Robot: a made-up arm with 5 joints. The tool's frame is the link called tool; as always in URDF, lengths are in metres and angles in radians.
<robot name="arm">
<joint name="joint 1" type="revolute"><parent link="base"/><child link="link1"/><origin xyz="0.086 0 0.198" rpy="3.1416 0 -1.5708"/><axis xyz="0 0 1"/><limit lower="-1.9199" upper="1.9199"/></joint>
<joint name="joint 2" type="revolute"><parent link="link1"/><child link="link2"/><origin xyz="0.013 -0.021 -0.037" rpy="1.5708 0 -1.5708"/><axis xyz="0 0 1"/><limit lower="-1.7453" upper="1.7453"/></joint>
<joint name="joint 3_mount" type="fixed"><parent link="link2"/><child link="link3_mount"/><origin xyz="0.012 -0.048 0"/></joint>
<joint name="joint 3" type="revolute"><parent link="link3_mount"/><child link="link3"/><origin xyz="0.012 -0.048 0" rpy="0 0 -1.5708"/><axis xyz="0 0 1"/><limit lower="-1.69" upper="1.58"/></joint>
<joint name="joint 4" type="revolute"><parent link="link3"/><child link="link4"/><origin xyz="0.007 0.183 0" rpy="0 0 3.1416"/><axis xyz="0 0 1"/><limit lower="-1.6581" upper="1.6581"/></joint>
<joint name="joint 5" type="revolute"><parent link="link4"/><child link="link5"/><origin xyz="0 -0.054 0.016" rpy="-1.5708 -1.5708 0"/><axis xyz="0 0 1"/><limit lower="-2.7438" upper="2.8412"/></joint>
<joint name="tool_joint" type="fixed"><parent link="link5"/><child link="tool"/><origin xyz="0 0 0" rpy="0 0 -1.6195"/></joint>
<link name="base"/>
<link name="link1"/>
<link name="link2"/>
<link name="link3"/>
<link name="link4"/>
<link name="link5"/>
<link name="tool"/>
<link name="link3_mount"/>
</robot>
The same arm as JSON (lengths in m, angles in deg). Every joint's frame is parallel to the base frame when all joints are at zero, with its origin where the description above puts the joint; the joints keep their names.
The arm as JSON. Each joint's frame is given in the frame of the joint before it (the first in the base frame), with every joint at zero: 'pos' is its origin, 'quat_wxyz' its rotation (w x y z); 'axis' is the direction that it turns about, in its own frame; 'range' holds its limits. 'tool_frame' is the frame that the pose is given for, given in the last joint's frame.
{
  "length_unit": "m",
  "angle_unit": "deg",
  "joints": [
    {
      "joint": "joint 1",
      "pos": [
        0.086,
        0.0,
        0.198
      ],
      "quat_wxyz": [
        1.0,
        0.0,
        0.0,
        0.0
      ],
      "axis": [
        0.0,
        0.0,
        -1.0
      ],
      "range": [
        -110.0,
        110.0
      ]
    },
    {
      "joint": "joint 2",
      "pos": [
        0.021,
        -0.013,
        0.037
      ],
      "quat_wxyz": [
        1.0,
        0.0,
        0.0,
        0.0
      ],
      "axis": [
        0.0,
        1.0,
        0.0
      ],
      "range": [
        -100.0,
        100.0
      ]
    },
    {
      "joint": "joint 3",
      "pos": [
        0.024,
        0.0,
        0.096
      ],
      "quat_wxyz": [
        1.0,
        0.0,
        0.0,
        0.0
      ],
      "axis": [
        0.0,
        1.0,
        0.0
      ],
      "range": [
        -96.83,
        90.53
      ]
    },
    {
      "joint": "joint 4",
      "pos": [
        0.183,
        0.0,
        0.007
      ],
      "quat_wxyz": [
        1.0,
        0.0,
        0.0,
        0.0
      ],
      "axis": [
        0.0,
        1.0,
        0.0
      ],
      "range": [
        -95.0,
        95.0
      ]
    },
    {
      "joint": "joint 5",
      "pos": [
        0.054,
        0.016,
        0.0
      ],
      "quat_wxyz": [
        1.0,
        0.0,
        0.0,
        0.0
      ],
      "axis": [
        -1.0,
        0.0,
        0.0
      ],
      "range": [
        -157.21,
        162.79
      ]
    }
  ],
  "tool_frame": {
    "pos": [
      0.0,
      0.0,
      0.0
    ],
    "quat_wxyz": [
      0.706894,
      0.01722,
      -0.7069,
      -0.01722
    ]
  }
}

